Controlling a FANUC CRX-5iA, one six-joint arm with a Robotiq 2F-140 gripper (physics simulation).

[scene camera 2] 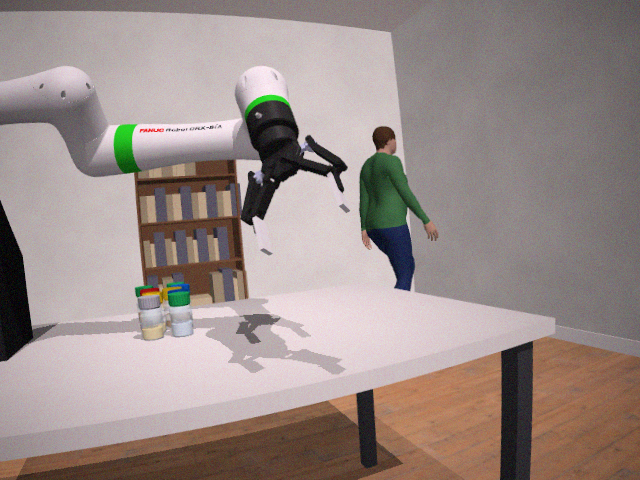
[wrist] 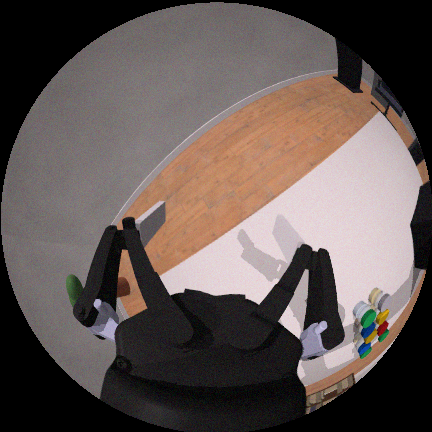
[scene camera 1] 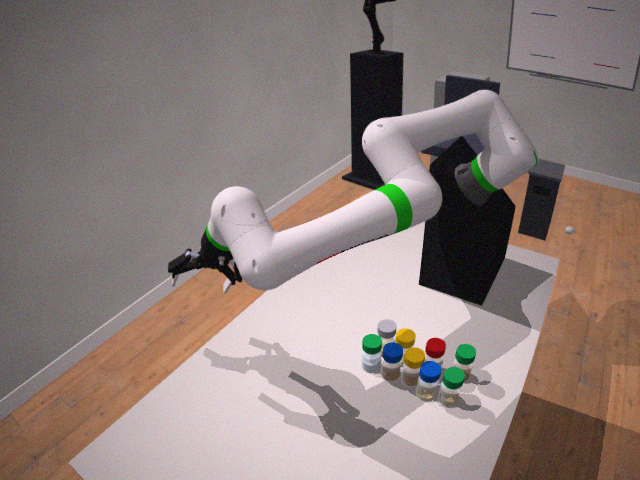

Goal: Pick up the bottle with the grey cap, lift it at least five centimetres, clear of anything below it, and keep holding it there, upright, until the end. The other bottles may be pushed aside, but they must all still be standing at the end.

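Pixels of known places: gripper, fingertip midpoint: (scene camera 2: 304, 230) (wrist: 219, 217) (scene camera 1: 199, 285); arm's base, origin of the base link: (scene camera 1: 470, 185).
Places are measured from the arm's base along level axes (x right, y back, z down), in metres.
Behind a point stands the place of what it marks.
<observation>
The bottle with the grey cap (scene camera 1: 386, 328) @(y -0.486, x -0.014, z 0.254 m) (scene camera 2: 149, 316) @(y -0.476, x 0.018, z 0.298 m) (wrist: 383, 301) @(y -0.488, x 0.011, z 0.256 m) stands upright on the white table (scene camera 1: 170, 403) @(y -1.022, x 0.316, z 0.359 m) (scene camera 2: 413, 330) @(y -1.047, x 0.236, z 0.359 m) (wrist: 350, 185) @(y -0.452, x 0.370, z 0.359 m), at one end of a close group of bottles. A green-capped bottle (scene camera 1: 371, 352) @(y -0.571, x -0.026, z 0.272 m) (scene camera 2: 179, 312) @(y -0.549, x 0.015, z 0.297 m) (wrist: 368, 318) @(y -0.554, x 0.000, z 0.254 m) stands beside it, and a yellow-capped bottle (scene camera 1: 405, 338) @(y -0.486, x -0.078, z 0.254 m) (wrist: 382, 316) is on another side. The lower part of the grey-capped bottle is partly hidden in scene camera 1. My gripper (scene camera 1: 200, 283) @(y -0.791, x 0.402, z 0.122 m) (scene camera 2: 304, 227) @(y -0.791, x 0.402, z 0.122 m) (wrist: 219, 217) @(y -0.791, x 0.402, z 0.122 m) is open and empty, tilted, high above table height and well away from the bottles.
The other bottles have blue (scene camera 1: 392, 353) @(y -0.554, x -0.081, z 0.254 m), yellow (scene camera 1: 414, 357) @(y -0.530, x -0.136, z 0.254 m), red (scene camera 1: 435, 347) @(y -0.466, x -0.162, z 0.254 m) and green (scene camera 1: 465, 353) @(y -0.437, x -0.240, z 0.254 m) caps and stand upright. The black robot base (scene camera 1: 460, 242) @(y -0.124, x -0.044, z 0.141 m) stands behind the group. A person in green (scene camera 2: 385, 191) and a bookshelf (scene camera 2: 241, 248) are beyond the table.
</observation>
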